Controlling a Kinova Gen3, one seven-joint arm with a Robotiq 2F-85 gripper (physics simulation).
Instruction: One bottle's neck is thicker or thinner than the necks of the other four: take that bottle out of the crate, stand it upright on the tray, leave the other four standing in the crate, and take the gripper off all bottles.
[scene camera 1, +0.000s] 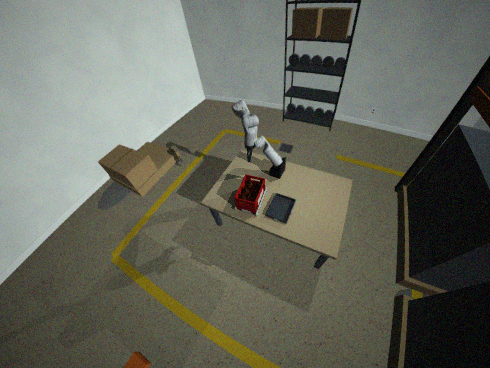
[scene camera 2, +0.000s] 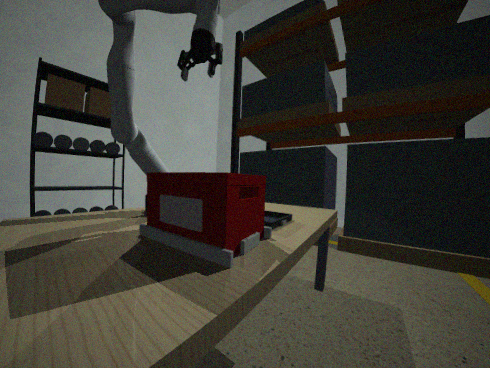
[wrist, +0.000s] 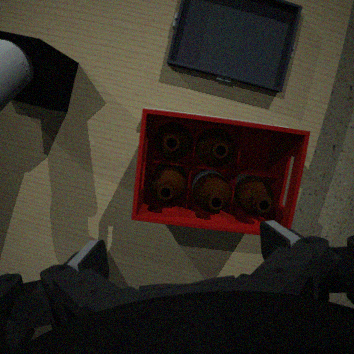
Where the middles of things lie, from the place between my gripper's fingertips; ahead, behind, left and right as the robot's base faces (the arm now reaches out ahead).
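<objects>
Dark tray (wrist: 252, 49): 46 cm below my hand, 29 cm to the left of it, 4 cm ahead of it.
</objects>
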